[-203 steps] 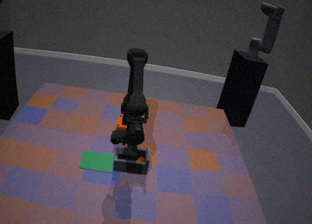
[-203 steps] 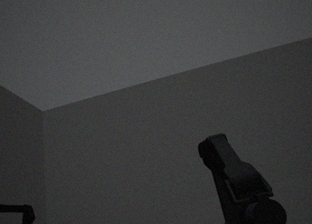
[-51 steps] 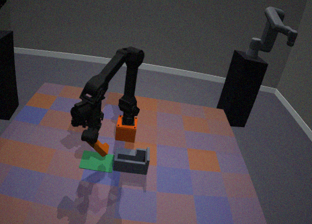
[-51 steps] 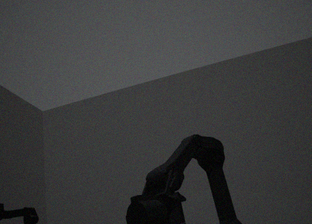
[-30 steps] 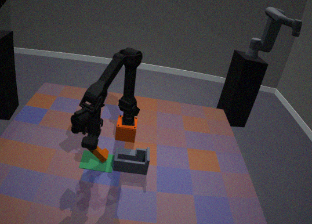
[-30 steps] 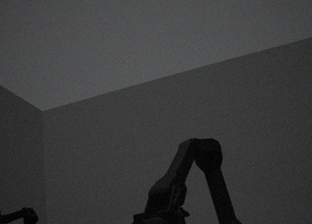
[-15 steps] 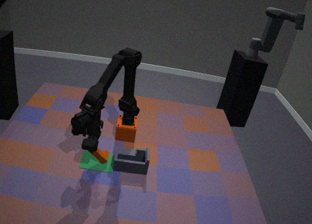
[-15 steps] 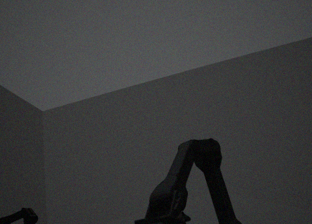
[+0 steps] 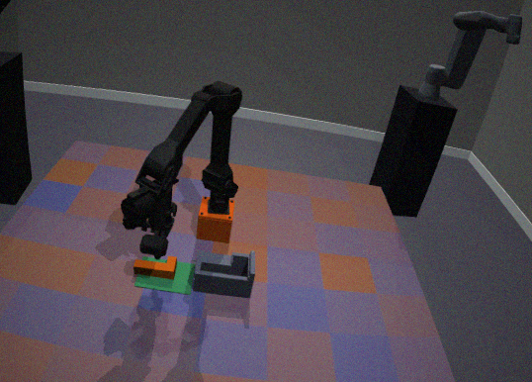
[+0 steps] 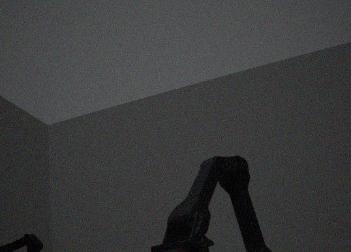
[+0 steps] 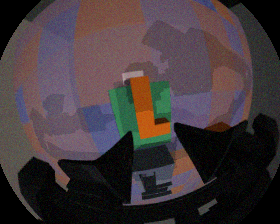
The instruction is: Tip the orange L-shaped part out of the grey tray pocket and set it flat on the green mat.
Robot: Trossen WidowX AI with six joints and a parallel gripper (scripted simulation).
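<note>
Now: gripper tip 5 cm above the orange L-shaped part, 1 cm to the right of it and 1 cm past it. Also, from my gripper tip: green mat (9 cm below, 2 cm to the left, 1 cm ahead).
</note>
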